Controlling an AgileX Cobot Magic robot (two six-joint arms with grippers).
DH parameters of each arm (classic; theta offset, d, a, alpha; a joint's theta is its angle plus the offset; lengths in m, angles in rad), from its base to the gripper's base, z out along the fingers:
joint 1: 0 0.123 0 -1.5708
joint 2: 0.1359 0 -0.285 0
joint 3: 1.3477 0 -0.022 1.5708
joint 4: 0 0.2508 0 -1.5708
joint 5: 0 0 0.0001 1.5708
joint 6: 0 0.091 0 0
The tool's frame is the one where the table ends.
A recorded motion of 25 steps. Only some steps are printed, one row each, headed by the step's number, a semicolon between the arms.
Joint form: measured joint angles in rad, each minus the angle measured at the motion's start. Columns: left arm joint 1, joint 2, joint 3, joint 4, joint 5, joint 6; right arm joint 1, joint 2, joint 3, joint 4, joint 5, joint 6.
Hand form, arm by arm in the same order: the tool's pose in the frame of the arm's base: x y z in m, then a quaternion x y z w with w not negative. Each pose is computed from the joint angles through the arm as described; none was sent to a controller.
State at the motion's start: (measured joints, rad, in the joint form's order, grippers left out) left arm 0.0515 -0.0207 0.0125 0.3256 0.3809 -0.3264; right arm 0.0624 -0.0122 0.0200 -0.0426 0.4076 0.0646
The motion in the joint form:
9: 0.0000 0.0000 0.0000 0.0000 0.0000 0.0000; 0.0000 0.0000 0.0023 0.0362 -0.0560 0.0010
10: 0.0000 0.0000 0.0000 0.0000 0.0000 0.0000; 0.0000 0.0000 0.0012 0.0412 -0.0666 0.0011
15: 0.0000 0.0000 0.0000 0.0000 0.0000 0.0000; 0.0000 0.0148 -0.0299 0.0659 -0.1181 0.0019
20: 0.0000 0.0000 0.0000 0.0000 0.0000 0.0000; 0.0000 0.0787 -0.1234 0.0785 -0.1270 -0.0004
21: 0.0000 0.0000 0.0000 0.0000 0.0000 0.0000; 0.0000 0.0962 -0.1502 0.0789 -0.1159 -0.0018
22: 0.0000 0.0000 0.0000 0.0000 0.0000 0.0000; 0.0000 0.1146 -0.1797 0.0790 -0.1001 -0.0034
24: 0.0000 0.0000 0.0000 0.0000 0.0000 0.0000; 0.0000 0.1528 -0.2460 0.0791 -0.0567 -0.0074
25: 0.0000 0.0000 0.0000 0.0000 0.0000 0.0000; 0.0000 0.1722 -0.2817 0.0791 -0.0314 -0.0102
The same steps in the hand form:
9: 0.0509 0.0135 0.1776 -0.06553 0.79171 0.05607 0.60478; 0.0530 0.0031 0.1747 -0.00045 0.79720 0.03592 0.60264
10: 0.0509 0.0135 0.1776 -0.06553 0.79171 0.05607 0.60478; 0.0532 0.0033 0.1760 0.00093 0.79366 0.03835 0.60715
15: 0.0509 0.0135 0.1776 -0.06553 0.79171 0.05607 0.60478; 0.0544 0.0040 0.1902 0.00810 0.77252 0.05052 0.63293
20: 0.0509 0.0135 0.1776 -0.06553 0.79171 0.05607 0.60478; 0.0567 0.0044 0.2189 0.01057 0.76009 0.05604 0.64731
21: 0.0509 0.0135 0.1776 -0.06553 0.79171 0.05607 0.60478; 0.0572 0.0045 0.2259 0.00999 0.76068 0.05581 0.64665
22: 0.0509 0.0135 0.1776 -0.06553 0.79171 0.05607 0.60478; 0.0577 0.0046 0.2333 0.00920 0.76221 0.05536 0.64490
24: 0.0509 0.0135 0.1776 -0.06553 0.79171 0.05607 0.60478; 0.0585 0.0048 0.2493 0.00713 0.76715 0.05410 0.63914
25: 0.0509 0.0135 0.1776 -0.06553 0.79171 0.05607 0.60478; 0.0588 0.0049 0.2578 0.00571 0.77003 0.05318 0.63576

